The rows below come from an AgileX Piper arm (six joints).
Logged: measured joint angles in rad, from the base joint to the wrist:
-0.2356 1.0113 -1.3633 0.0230 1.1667 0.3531
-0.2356 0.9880 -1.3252 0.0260 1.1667 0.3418
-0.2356 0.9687 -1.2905 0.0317 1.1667 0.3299
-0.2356 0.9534 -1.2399 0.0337 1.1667 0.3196
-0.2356 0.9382 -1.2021 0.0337 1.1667 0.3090
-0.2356 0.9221 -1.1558 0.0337 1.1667 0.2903
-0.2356 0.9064 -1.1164 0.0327 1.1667 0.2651
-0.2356 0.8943 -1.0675 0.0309 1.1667 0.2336
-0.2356 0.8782 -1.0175 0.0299 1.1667 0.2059
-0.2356 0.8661 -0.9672 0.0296 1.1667 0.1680
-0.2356 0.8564 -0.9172 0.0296 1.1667 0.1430
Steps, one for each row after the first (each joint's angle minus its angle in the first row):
0.0000 -0.0233 0.0381 0.0030 0.0000 -0.0113
0.0000 -0.0426 0.0728 0.0087 0.0000 -0.0232
0.0000 -0.0579 0.1234 0.0107 0.0000 -0.0335
0.0000 -0.0731 0.1612 0.0107 0.0000 -0.0441
0.0000 -0.0892 0.2075 0.0107 0.0000 -0.0628
0.0000 -0.1049 0.2469 0.0097 0.0000 -0.0880
0.0000 -0.1170 0.2958 0.0079 0.0000 -0.1195
0.0000 -0.1331 0.3458 0.0069 0.0000 -0.1472
0.0000 -0.1452 0.3961 0.0066 0.0000 -0.1851
0.0000 -0.1549 0.4461 0.0066 0.0000 -0.2101

